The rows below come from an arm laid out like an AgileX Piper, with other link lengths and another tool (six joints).
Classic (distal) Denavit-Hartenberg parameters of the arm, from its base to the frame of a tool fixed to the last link. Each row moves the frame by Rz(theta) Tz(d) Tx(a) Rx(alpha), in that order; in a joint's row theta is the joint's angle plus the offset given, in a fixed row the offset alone. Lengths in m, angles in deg.
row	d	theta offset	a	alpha
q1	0.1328	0	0	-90
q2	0	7.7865	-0.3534	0
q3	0	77.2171	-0.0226	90
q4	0.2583	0	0	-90
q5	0	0	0	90
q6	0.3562	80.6	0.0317	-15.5
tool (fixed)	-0.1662	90	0	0
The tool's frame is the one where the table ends.
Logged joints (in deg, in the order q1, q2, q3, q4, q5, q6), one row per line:
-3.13, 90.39, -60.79, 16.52, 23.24, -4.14
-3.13, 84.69, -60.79, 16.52, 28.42, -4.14
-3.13, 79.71, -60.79, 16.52, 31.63, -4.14
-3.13, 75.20, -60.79, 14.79, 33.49, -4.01
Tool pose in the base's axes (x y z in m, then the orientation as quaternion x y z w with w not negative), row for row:
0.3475, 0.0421, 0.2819, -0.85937, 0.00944, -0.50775, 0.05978
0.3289, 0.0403, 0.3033, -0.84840, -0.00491, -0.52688, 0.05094
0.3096, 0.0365, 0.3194, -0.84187, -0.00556, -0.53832, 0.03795
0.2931, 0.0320, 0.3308, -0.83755, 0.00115, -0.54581, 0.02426
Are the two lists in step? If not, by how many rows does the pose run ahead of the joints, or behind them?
The pose runs 2 rows ahead of the joints: the pose in row i belongs to the joints in row i + 2.
